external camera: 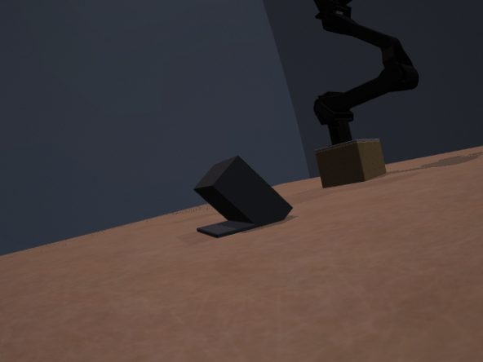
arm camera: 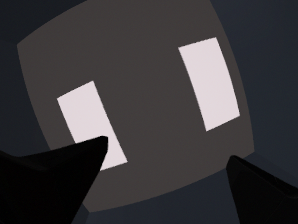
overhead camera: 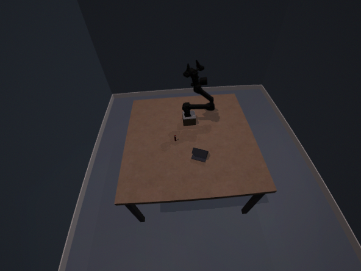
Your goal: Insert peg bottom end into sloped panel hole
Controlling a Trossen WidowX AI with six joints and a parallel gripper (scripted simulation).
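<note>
Now: gripper tip 250 mm short of the peg, 230 mm to the left of it and 610 mm above it. Also, from my gripper tip: sloped panel: 470 mm ahead, 40 mm to the right, 620 mm below.
</note>
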